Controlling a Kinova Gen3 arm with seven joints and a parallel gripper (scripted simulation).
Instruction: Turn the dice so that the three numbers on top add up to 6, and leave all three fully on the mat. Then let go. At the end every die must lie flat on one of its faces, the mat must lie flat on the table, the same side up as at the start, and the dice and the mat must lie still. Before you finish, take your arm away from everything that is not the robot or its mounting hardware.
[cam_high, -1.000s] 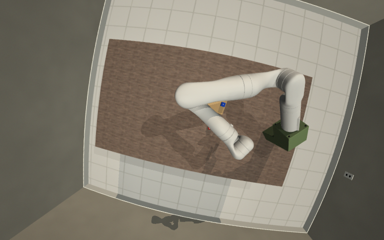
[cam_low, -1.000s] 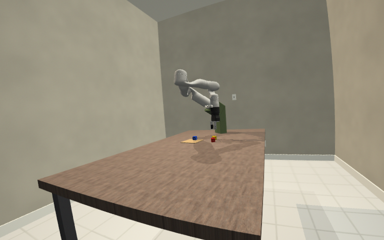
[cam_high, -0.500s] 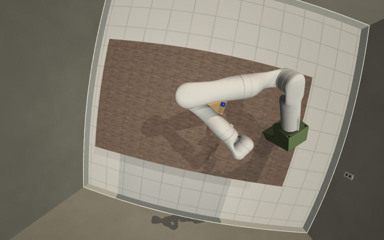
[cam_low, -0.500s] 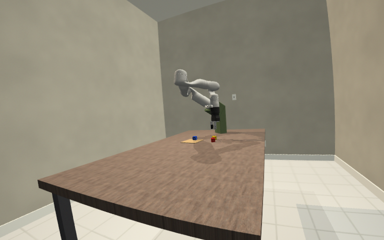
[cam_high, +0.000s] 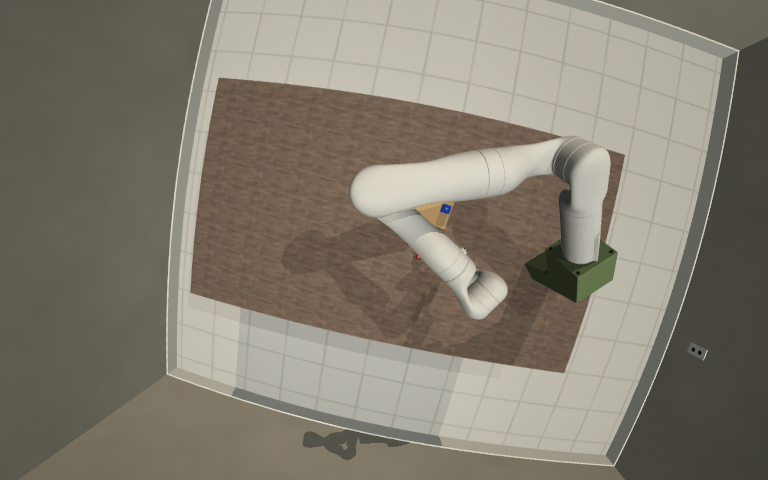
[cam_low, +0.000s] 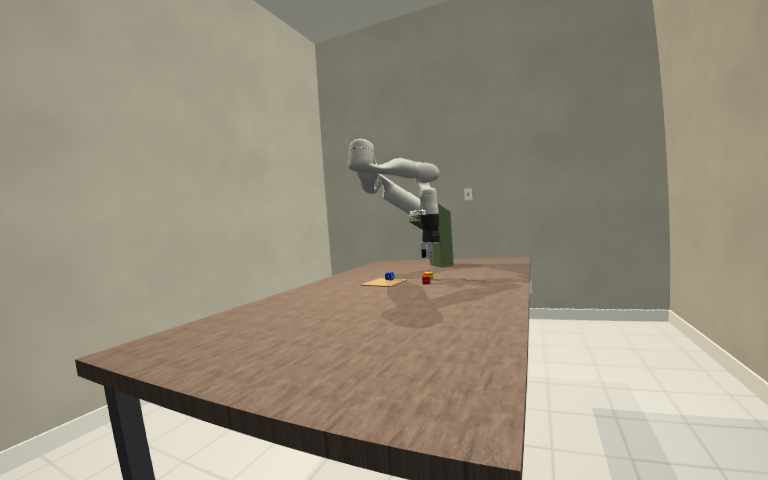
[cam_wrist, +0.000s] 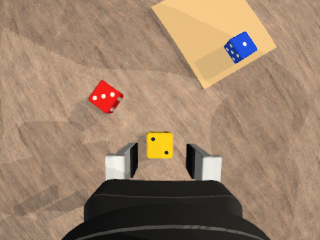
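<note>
Now: the yellow die 90 mm below my hand. From my hand the other things lie so: blue die: 160 mm to the right, 90 mm below; then tan mat: 50 mm ahead, 180 mm to the right, 100 mm below; then red die: 90 mm ahead, 90 mm below.
</note>
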